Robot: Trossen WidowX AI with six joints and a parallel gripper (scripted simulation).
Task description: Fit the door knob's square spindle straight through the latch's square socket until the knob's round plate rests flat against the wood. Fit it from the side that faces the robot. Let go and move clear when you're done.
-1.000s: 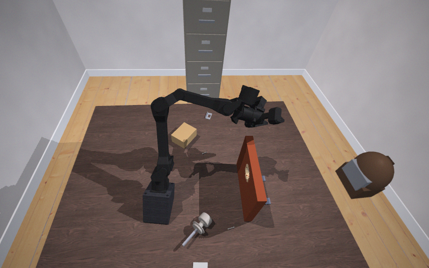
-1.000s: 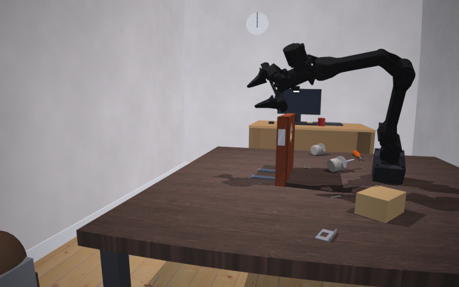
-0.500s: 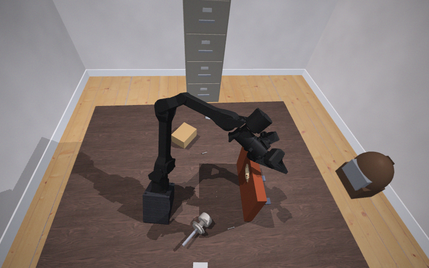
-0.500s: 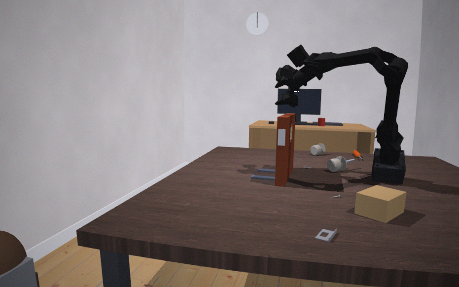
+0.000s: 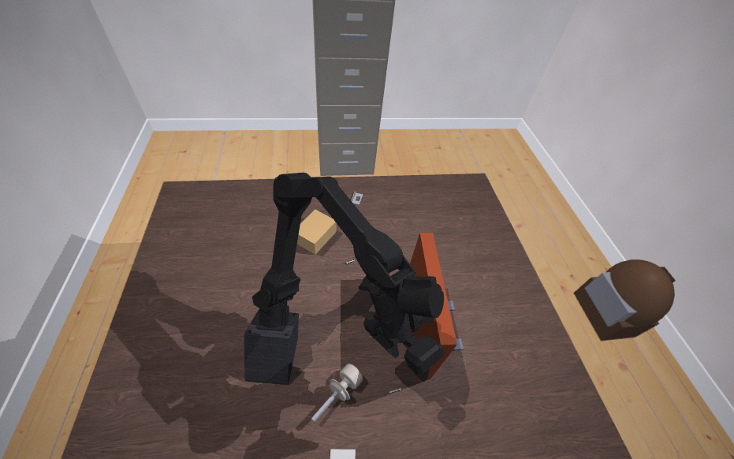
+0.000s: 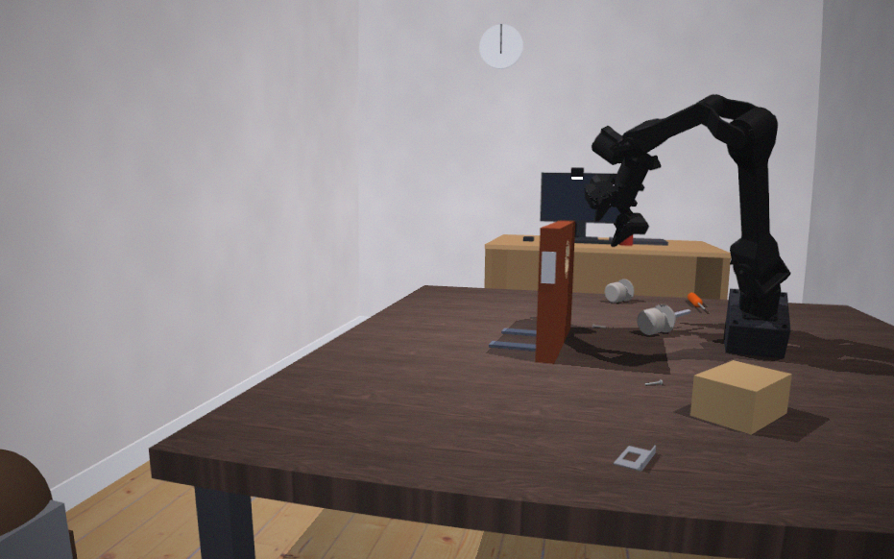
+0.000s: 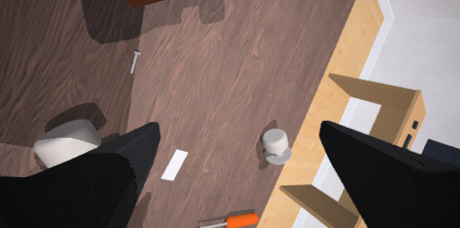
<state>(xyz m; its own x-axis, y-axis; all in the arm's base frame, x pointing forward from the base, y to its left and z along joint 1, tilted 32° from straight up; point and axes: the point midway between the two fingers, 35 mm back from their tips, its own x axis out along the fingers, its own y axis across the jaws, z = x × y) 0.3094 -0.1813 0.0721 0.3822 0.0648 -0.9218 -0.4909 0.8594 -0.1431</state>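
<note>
Right now my hand is 21 cm above the door knob, 13 cm past it and 2 cm to the left of it. Also, from my hand: wooden door slab (18 cm to the left, 10 cm below, 8 cm ahead); white card (25 cm below, 15 cm to the right, 11 cm behind); orange screwdriver (38 cm to the right, 23 cm below, 21 cm behind).
</note>
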